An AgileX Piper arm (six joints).
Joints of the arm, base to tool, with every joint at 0 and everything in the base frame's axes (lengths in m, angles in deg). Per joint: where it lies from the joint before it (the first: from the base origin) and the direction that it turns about. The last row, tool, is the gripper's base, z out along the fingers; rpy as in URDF.
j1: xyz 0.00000 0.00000 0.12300 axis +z
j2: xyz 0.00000 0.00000 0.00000 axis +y
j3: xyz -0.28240 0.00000 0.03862 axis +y
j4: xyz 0.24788 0.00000 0.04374 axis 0.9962 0 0.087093
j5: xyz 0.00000 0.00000 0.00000 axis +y
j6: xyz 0.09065 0.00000 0.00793 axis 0.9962 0 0.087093
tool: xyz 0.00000 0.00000 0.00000 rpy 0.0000 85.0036 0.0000
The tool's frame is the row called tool.
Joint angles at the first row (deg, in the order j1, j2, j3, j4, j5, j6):
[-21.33 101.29 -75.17 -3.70 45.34 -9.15]
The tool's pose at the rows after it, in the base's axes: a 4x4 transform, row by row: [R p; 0 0 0 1], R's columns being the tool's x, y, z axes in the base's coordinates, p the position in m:
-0.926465 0.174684 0.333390 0.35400; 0.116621 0.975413 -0.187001 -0.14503; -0.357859 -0.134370 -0.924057 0.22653; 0 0 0 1
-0.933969 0.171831 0.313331 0.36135; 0.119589 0.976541 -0.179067 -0.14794; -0.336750 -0.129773 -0.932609 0.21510; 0 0 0 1
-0.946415 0.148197 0.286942 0.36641; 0.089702 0.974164 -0.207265 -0.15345; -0.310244 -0.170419 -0.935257 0.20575; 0 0 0 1
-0.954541 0.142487 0.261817 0.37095; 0.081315 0.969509 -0.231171 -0.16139; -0.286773 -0.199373 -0.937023 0.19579; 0 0 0 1
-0.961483 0.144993 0.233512 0.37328; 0.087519 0.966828 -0.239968 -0.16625; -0.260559 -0.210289 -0.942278 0.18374; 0 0 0 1
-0.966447 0.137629 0.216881 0.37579; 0.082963 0.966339 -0.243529 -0.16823; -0.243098 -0.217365 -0.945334 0.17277; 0 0 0 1
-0.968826 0.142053 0.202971 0.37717; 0.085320 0.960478 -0.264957 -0.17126; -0.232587 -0.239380 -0.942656 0.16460; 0 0 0 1
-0.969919 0.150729 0.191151 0.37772; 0.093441 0.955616 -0.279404 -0.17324; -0.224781 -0.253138 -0.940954 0.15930; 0 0 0 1
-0.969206 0.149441 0.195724 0.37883; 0.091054 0.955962 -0.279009 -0.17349; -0.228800 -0.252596 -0.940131 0.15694; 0 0 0 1
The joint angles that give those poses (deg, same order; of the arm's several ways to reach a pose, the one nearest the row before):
[-21.58 104.51 -76.90 -4.15 45.17 -10.53]
[-21.58 107.07 -78.14 -4.15 45.18 -10.53]
[-21.58 109.22 -79.21 -7.08 45.06 -10.40]
[-22.02 111.52 -80.45 -9.47 44.95 -9.79]
[-22.31 113.55 -80.88 -10.91 44.80 -8.86]
[-22.31 115.22 -81.00 -11.84 44.17 -8.49]
[-22.31 116.47 -81.00 -14.16 43.40 -6.65]
[-22.30 117.27 -81.00 -15.79 43.09 -4.99]
[-22.31 117.63 -81.00 -15.79 42.49 -4.99]

